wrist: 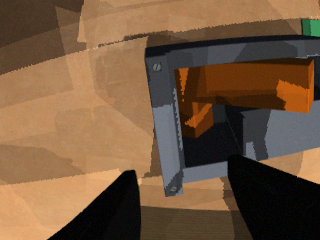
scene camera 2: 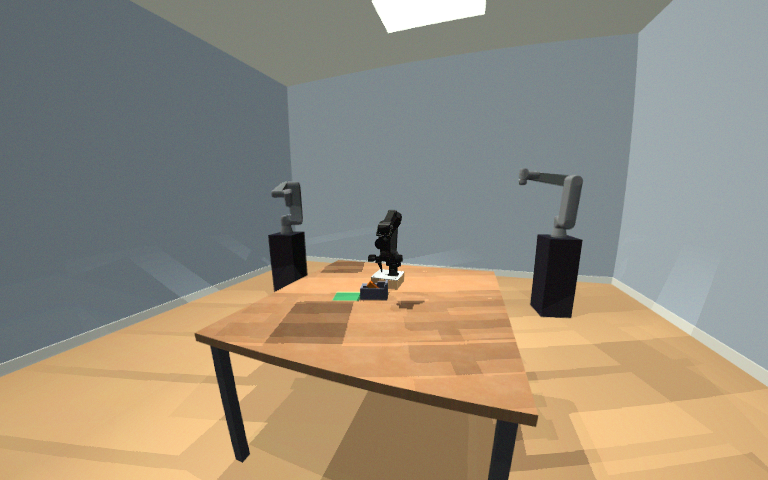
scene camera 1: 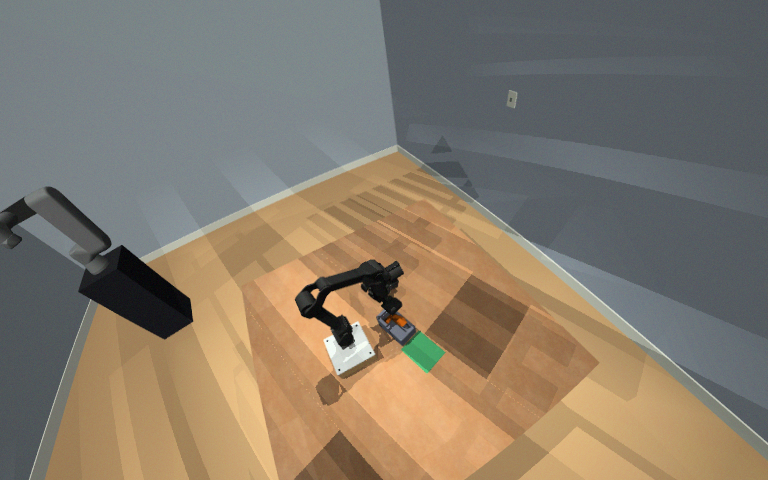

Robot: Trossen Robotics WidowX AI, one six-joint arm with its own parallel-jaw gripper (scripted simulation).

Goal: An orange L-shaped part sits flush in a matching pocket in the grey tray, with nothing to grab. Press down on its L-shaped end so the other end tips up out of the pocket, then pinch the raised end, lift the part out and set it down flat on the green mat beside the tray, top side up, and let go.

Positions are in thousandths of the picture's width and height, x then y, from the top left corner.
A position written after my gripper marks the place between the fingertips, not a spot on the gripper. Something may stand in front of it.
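Observation:
Through the wrist view I can see my gripper (wrist: 570,723), together with an orange l-shaped part (wrist: 873,352). Scene camera 1 gives me a green mat (scene camera 1: 554,736).

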